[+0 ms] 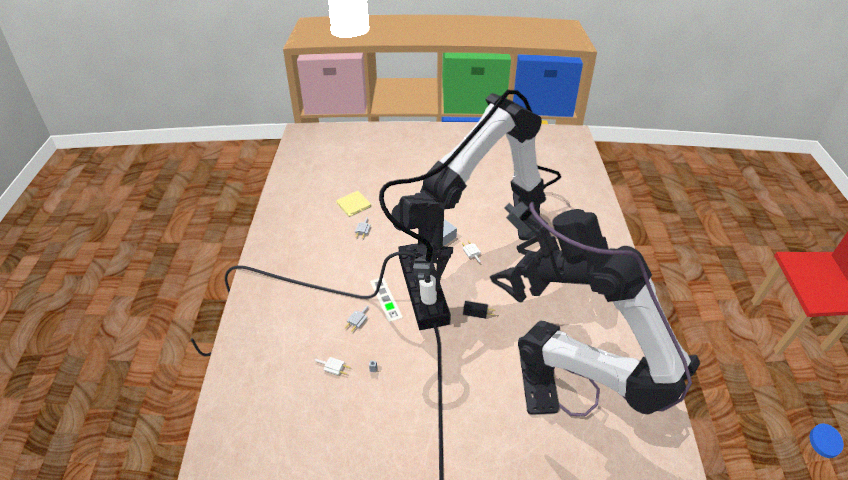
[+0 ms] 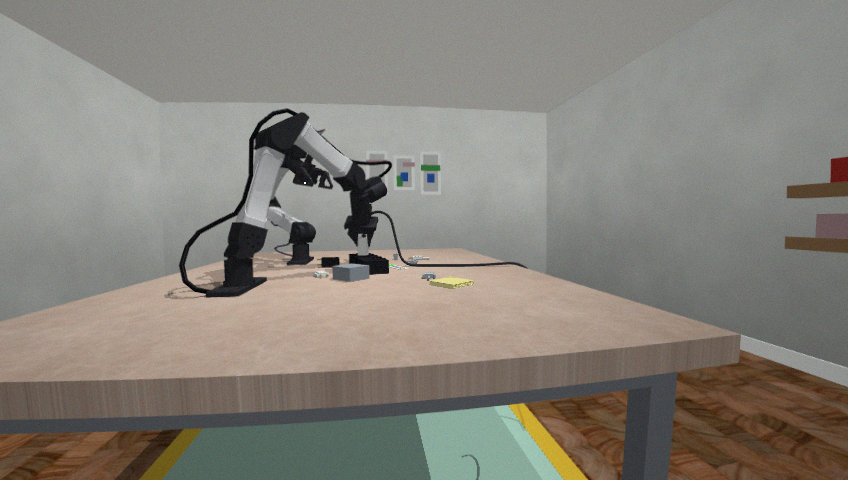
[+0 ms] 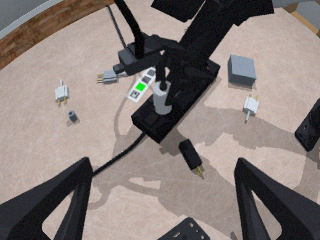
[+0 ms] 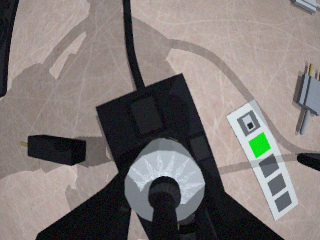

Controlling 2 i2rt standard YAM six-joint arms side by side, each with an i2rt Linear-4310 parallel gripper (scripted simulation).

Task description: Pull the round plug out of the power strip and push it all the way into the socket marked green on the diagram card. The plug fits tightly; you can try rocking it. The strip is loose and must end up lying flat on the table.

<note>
In view: the left gripper point(image 2: 323, 186), the right gripper point(image 2: 363, 245), a white round plug point(image 4: 164, 172) and a diagram card point(image 4: 248, 123).
The left gripper is seen too in image 3 point(image 3: 163, 166). The right gripper also shows in image 3 point(image 3: 162, 97) and in image 4 point(image 4: 164, 170).
</note>
